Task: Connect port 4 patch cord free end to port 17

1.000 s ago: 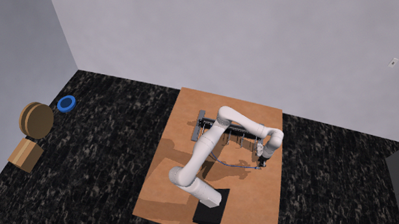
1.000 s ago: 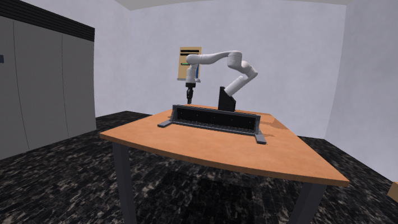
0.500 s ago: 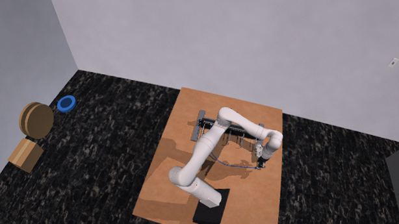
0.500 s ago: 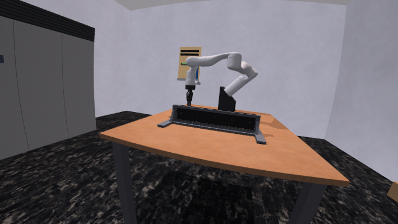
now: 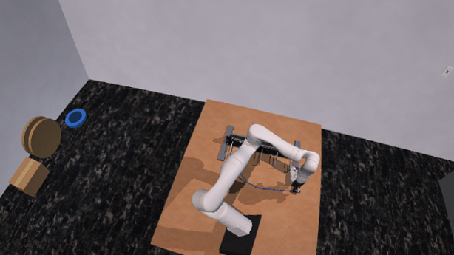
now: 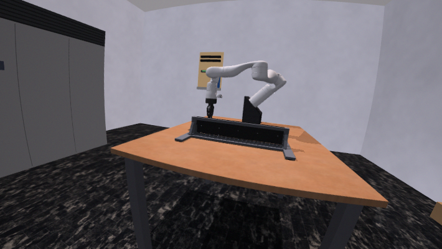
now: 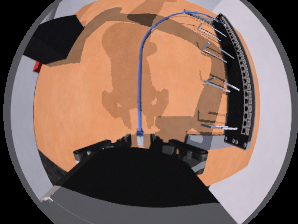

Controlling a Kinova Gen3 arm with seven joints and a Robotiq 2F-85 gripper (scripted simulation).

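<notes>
Now: hand 10 mm to the left of the plug and 50 mm above it.
</notes>
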